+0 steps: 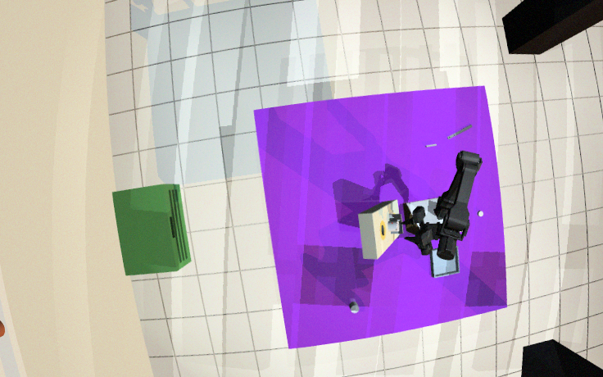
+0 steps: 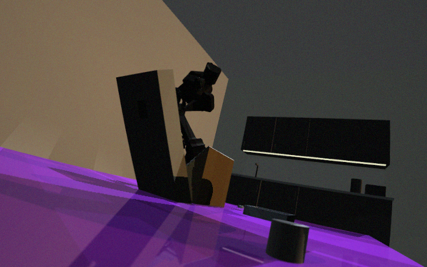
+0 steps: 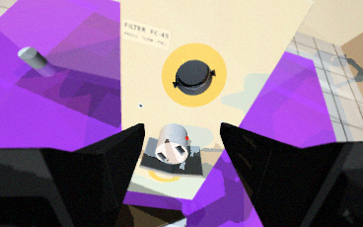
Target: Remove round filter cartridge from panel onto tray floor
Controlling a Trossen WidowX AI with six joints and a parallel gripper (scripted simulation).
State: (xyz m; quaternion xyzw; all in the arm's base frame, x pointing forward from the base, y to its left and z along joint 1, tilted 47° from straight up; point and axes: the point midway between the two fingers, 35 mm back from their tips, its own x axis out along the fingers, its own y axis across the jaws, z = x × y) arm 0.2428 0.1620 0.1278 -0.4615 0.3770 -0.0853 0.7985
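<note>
Right now the round white filter cartridge is 90 mm below my gripper tip. From my gripper tip the other things lie so: beige service panel: 110 mm below, 40 mm ahead, 10 mm to the right; then blue-grey square tray: 340 mm behind, 270 mm below, 260 mm to the left.
</note>
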